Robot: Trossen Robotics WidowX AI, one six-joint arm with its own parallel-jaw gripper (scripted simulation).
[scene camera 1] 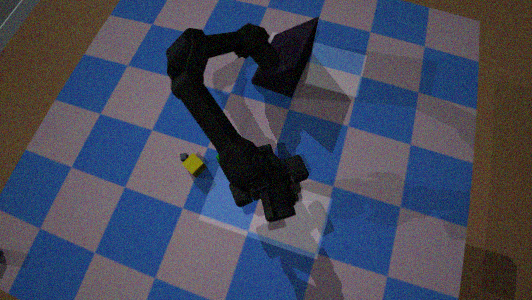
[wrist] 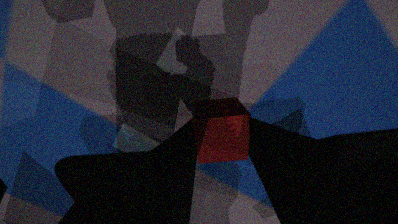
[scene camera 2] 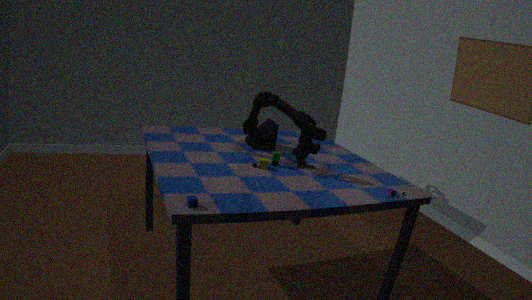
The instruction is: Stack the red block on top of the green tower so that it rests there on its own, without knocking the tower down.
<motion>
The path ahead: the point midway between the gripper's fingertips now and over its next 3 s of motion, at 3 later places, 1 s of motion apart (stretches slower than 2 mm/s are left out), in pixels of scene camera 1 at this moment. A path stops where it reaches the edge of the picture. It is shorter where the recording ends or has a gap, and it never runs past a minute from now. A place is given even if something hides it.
My gripper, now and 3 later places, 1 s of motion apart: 269,187; 268,178; 232,157; 224,154
</motion>
